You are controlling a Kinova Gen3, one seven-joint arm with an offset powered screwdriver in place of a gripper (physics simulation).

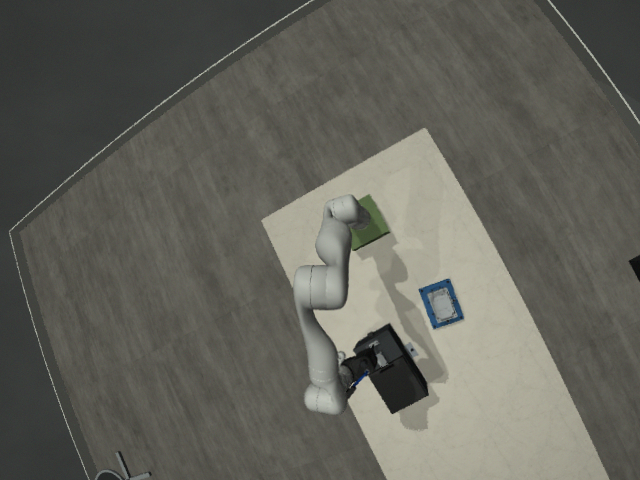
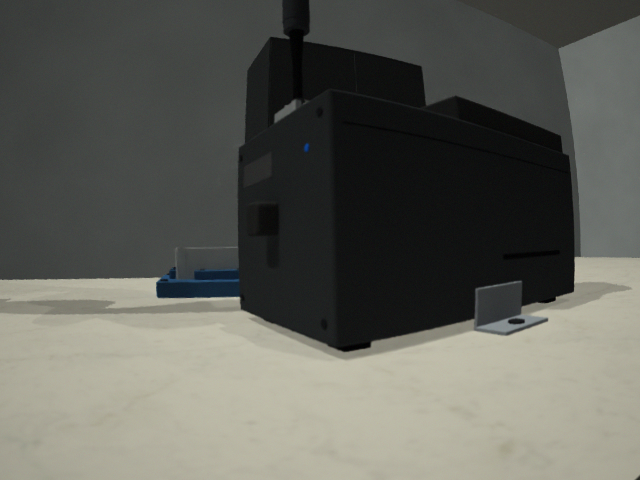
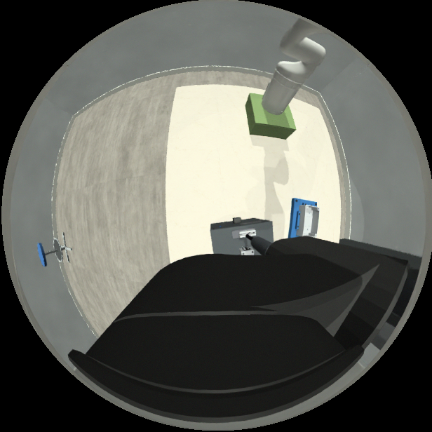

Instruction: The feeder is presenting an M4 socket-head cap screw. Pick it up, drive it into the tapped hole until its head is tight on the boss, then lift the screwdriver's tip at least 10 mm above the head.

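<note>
The black screw feeder [image 1: 400,388] [image 2: 439,217] [image 3: 224,243] stands on the table. My gripper, the black screwdriver, points down at the feeder's front end; its tip [image 2: 297,98] [image 3: 248,236] is at the small silver pick-up part [image 2: 287,111] on top. Whether the tip touches a screw cannot be seen; the cap screw is too small or hidden. The light grey housing [image 1: 443,304] [image 2: 209,258] [image 3: 309,220] sits in the blue fixture [image 1: 427,305] [image 2: 196,288] [image 3: 295,220], apart from the feeder. Its tapped hole and boss cannot be made out.
The arm's base stands on a green block [image 1: 376,227] [image 3: 257,127] at the table's far end. A small grey angle bracket [image 1: 410,350] [image 2: 498,304] is beside the feeder's long side. A taller black box part [image 2: 382,72] rises behind the screwdriver. A stool [image 3: 59,250] stands on the floor.
</note>
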